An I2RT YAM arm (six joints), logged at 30 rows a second.
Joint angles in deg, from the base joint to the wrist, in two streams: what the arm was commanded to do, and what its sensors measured. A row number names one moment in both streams.
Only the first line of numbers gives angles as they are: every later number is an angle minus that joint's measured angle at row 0.
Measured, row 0: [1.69 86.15 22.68 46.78 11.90 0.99]
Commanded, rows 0 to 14: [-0.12 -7.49 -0.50 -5.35 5.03 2.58]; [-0.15 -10.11 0.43 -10.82 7.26 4.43]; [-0.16 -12.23 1.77 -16.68 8.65 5.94]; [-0.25 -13.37 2.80 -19.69 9.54 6.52]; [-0.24 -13.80 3.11 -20.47 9.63 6.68]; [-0.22 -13.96 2.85 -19.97 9.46 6.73]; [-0.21 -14.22 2.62 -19.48 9.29 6.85]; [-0.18 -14.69 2.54 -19.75 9.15 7.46]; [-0.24 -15.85 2.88 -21.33 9.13 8.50]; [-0.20 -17.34 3.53 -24.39 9.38 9.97]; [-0.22 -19.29 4.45 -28.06 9.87 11.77]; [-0.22 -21.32 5.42 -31.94 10.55 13.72]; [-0.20 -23.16 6.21 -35.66 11.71 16.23]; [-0.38 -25.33 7.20 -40.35 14.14 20.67]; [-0.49 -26.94 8.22 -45.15 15.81 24.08]
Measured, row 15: [-0.04 -22.03 4.74 -32.89 10.30 13.71]
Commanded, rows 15 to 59: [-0.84 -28.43 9.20 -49.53 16.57 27.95]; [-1.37 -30.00 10.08 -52.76 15.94 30.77]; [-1.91 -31.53 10.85 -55.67 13.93 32.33]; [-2.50 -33.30 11.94 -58.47 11.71 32.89]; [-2.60 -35.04 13.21 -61.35 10.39 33.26]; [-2.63 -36.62 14.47 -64.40 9.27 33.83]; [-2.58 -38.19 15.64 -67.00 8.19 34.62]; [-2.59 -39.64 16.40 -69.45 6.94 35.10]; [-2.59 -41.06 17.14 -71.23 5.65 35.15]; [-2.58 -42.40 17.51 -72.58 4.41 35.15]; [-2.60 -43.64 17.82 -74.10 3.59 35.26]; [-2.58 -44.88 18.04 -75.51 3.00 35.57]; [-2.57 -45.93 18.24 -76.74 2.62 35.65]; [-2.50 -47.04 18.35 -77.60 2.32 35.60]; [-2.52 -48.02 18.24 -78.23 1.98 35.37]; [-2.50 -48.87 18.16 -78.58 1.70 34.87]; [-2.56 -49.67 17.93 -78.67 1.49 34.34]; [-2.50 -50.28 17.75 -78.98 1.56 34.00]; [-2.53 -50.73 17.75 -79.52 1.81 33.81]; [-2.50 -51.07 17.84 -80.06 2.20 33.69]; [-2.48 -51.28 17.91 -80.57 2.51 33.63]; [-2.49 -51.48 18.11 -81.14 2.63 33.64]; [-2.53 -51.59 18.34 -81.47 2.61 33.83]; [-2.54 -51.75 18.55 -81.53 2.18 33.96]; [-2.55 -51.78 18.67 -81.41 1.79 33.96]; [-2.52 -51.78 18.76 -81.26 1.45 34.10]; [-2.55 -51.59 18.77 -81.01 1.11 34.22]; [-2.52 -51.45 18.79 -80.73 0.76 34.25]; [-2.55 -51.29 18.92 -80.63 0.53 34.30]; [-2.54 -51.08 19.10 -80.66 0.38 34.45]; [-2.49 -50.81 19.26 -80.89 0.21 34.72]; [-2.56 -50.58 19.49 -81.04 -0.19 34.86]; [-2.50 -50.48 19.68 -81.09 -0.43 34.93]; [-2.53 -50.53 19.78 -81.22 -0.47 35.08]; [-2.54 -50.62 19.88 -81.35 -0.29 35.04]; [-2.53 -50.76 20.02 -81.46 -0.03 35.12]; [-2.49 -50.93 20.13 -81.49 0.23 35.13]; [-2.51 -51.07 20.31 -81.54 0.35 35.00]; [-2.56 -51.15 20.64 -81.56 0.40 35.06]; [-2.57 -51.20 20.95 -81.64 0.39 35.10]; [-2.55 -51.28 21.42 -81.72 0.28 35.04]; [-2.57 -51.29 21.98 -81.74 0.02 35.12]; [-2.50 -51.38 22.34 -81.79 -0.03 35.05]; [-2.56 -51.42 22.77 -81.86 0.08 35.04]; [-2.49 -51.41 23.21 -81.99 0.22 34.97]
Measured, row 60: [-2.55 -50.77 21.13 -83.05 0.20 34.65]
